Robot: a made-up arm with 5 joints.
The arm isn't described. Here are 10 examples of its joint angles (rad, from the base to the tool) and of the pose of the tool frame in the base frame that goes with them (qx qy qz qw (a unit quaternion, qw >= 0); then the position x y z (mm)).
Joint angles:
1: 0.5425 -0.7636 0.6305 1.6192 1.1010
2: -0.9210 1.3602 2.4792 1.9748 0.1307
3: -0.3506 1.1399 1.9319 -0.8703 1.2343
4: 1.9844 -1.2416 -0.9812 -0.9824 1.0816
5: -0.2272 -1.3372 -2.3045 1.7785 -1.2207
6: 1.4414 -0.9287 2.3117 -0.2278 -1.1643
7: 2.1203 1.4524 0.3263 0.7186 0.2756
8: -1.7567 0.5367 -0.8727 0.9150 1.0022
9: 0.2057 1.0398 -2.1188 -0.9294 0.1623
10: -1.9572 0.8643 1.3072 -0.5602 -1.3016
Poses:
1: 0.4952 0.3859 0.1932 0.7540 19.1 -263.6 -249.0
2: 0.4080 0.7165 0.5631 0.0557 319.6 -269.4 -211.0
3: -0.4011 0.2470 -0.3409 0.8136 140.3 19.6 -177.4
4: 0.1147 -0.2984 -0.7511 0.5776 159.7 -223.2 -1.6
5: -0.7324 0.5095 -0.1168 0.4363 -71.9 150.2 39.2
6: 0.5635 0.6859 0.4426 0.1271 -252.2 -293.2 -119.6
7: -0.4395 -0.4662 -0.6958 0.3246 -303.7 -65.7 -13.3
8: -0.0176 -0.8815 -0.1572 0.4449 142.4 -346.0 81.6
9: 0.7459 -0.4225 -0.3412 0.3856 217.0 -19.9 -28.0
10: -0.4237 -0.0721 0.1179 0.8952 241.8 -459.1 223.0
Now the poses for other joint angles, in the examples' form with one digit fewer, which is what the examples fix.
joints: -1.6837 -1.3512 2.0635 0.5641 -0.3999
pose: 0.327 -0.714 0.249 0.567 502 -232 -86
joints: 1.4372 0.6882 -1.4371 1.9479 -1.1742
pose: 0.050 0.686 -0.723 0.067 256 5 11
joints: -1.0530 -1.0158 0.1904 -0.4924 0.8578
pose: -0.676 0.321 0.663 0.019 231 -207 -61
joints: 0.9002 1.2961 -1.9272 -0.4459 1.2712
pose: 0.860 0.212 -0.322 0.334 91 20 31
